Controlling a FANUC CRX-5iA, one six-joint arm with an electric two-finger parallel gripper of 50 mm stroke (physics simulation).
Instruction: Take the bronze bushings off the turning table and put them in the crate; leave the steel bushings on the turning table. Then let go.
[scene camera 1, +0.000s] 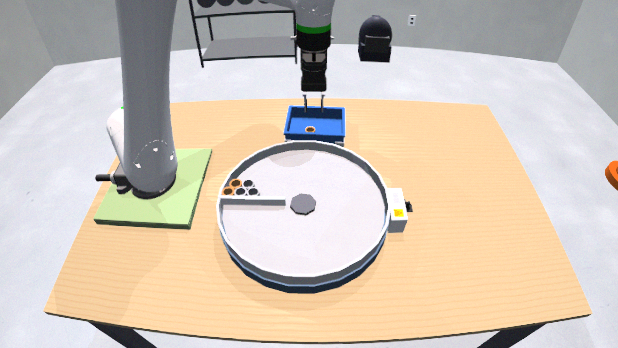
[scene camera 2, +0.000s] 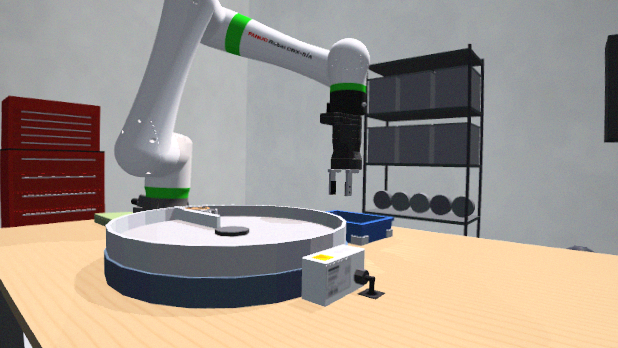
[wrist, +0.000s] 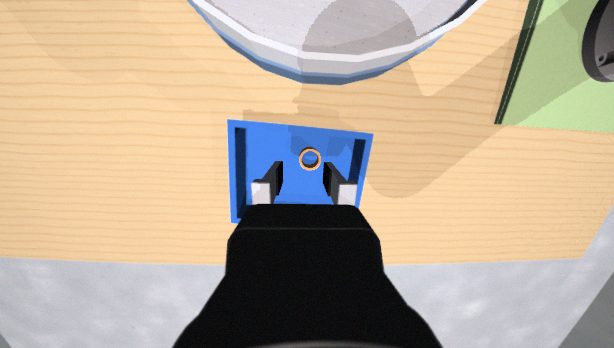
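Blue crate (wrist: 253, 147), visible. My gripper (scene camera 2: 340, 195), (scene camera 1: 313, 110), (wrist: 303, 172), visible.
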